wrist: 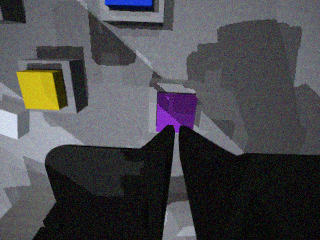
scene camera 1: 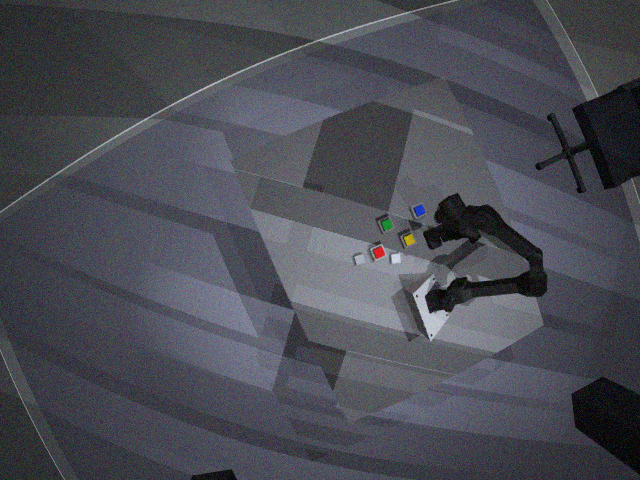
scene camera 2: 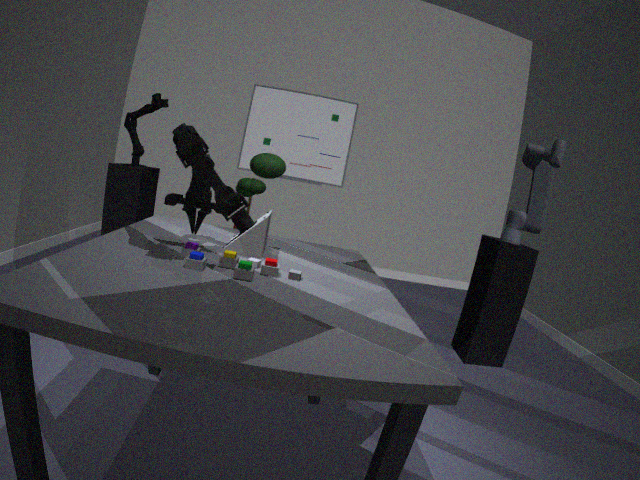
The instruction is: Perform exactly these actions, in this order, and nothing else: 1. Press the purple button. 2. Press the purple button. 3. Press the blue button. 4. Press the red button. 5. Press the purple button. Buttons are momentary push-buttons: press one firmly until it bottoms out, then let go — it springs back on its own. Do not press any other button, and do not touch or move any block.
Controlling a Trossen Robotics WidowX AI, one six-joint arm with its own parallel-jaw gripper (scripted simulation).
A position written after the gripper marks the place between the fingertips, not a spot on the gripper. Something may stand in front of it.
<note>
The gripper [scene camera 2: 194,233] is shut, holding nothing. Also in view: a purple button [wrist: 174,109] and a yellow button [wrist: 42,89].
The gripper also shows in the wrist view [wrist: 175,131] and in scene camera 1 [scene camera 1: 442,230].
</note>
